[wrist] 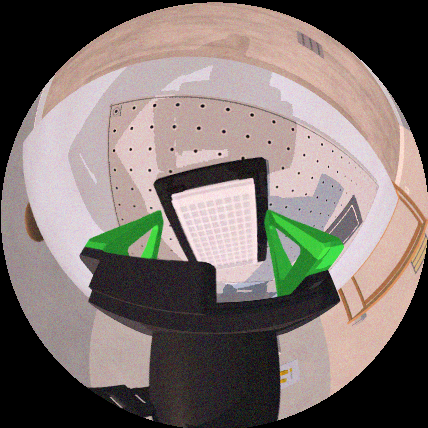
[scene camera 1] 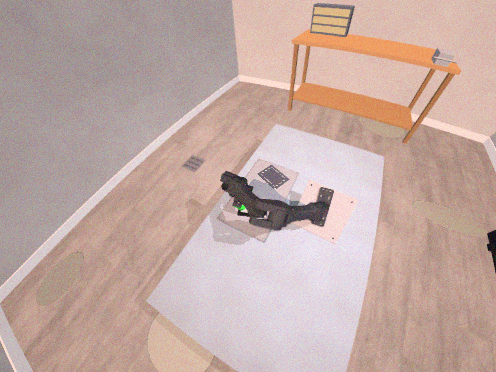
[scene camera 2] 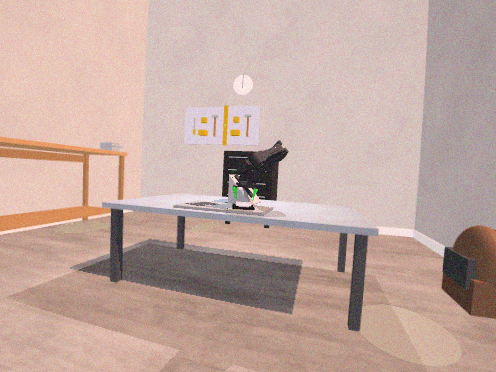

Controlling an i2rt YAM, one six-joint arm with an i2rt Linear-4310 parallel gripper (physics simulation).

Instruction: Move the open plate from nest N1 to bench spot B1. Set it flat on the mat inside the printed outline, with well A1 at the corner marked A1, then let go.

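Places are measured from the arm's base along level axes (x left, y back, z up), in centimetres.
Where they show: gripper, fingertip midpoint: (wrist: 213, 215) (scene camera 2: 244, 200); arm's base, origin of the base link: (scene camera 1: 322, 207).
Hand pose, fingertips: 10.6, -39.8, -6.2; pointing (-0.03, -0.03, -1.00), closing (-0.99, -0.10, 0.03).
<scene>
Things, the pixels of their top centre, and the offset from my fingertips, as dx, dy, dz. "*": a spot on its surface instead. Level surfaces: height alone.
- white open plate, middle of its top: (wrist: 222, 238) (scene camera 2: 243, 203) -1.6, +4.6, -2.0
- nest N1, middle of its top: (wrist: 222, 233) (scene camera 1: 253, 206) (scene camera 2: 243, 204) -1.6, +4.6, -2.9
- spot B1, surface spot: (wrist: 344, 222) * -27.2, +2.6, -4.5
- pale table, its level: dz -5.9
The white open plate (wrist: 220, 222), with a grid of wells, sits in the black frame of nest N1 (wrist: 212, 171) (scene camera 2: 243, 207). My gripper (wrist: 213, 215) (scene camera 1: 242, 206) (scene camera 2: 245, 200) is open and empty. Its green fingers stand wide, one toward each side of the plate, above the nest. The arm hides most of the plate and nest in scene camera 1. The dark mat of spot B1 (scene camera 1: 274, 176) (wrist: 344, 222) (scene camera 2: 202, 203) lies flat with a light printed outline. Its A1 mark is too small to read.
The nest and mat stand on a perforated board (wrist: 187, 114) (scene camera 1: 250, 230) on the pale table (scene camera 1: 300, 280) (scene camera 2: 320, 214). The arm's base (scene camera 1: 326, 195) is on a light pink plate (scene camera 1: 342, 212). An orange shelf bench (scene camera 1: 370, 46) stands beyond the table.
</scene>
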